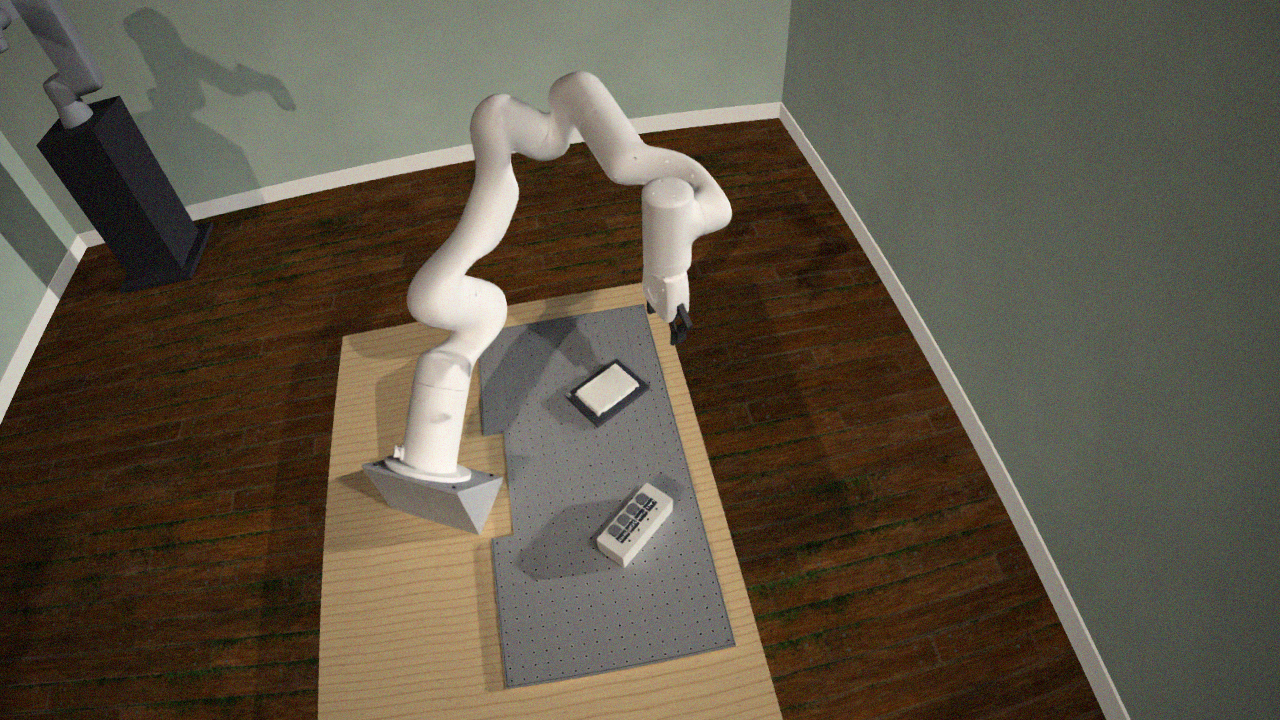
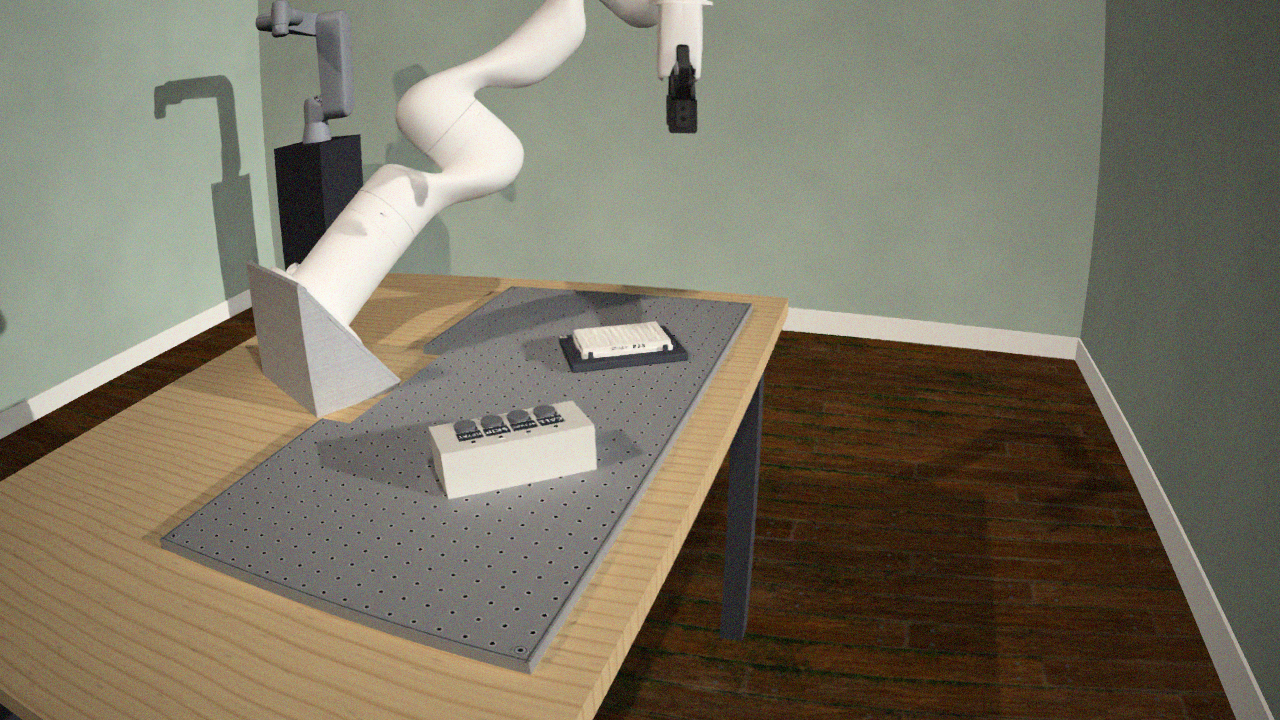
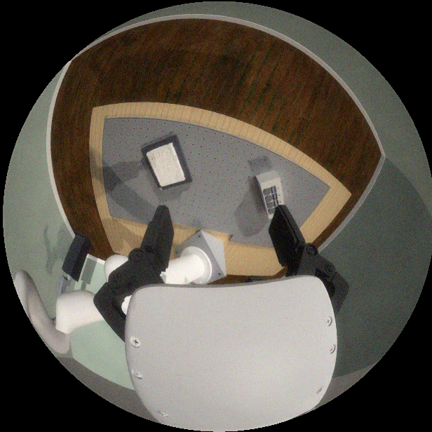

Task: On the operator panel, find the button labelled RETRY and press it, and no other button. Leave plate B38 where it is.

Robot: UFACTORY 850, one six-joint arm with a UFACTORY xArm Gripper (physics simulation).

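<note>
The operator panel (image 1: 634, 523) (image 2: 519, 461) (image 3: 269, 195) is a white box with a row of several round grey buttons on top. Dark labels stand beside the buttons, too small and blurred to tell surely which reads RETRY. A white plate (image 1: 607, 388) (image 2: 622, 339) (image 3: 166, 165) lies flat in a dark holder (image 1: 604, 417) (image 2: 626, 360) (image 3: 184, 161); its marking is not clearly legible. My gripper (image 1: 679, 329) (image 2: 682, 116) (image 3: 222, 217) is open and empty. It points down, high above the table's far end, beyond the plate and well away from the panel.
Panel and holder stand on a grey perforated board (image 1: 581, 617) (image 2: 402, 555) (image 3: 215, 170) on a wooden table (image 1: 402, 626) (image 2: 89, 555). My arm's wedge-shaped base (image 1: 438, 505) (image 2: 313, 358) stands beside the board. Another arm (image 1: 67, 44) (image 2: 333, 67) stands on a dark pedestal (image 1: 125, 192) (image 2: 317, 197) near the wall.
</note>
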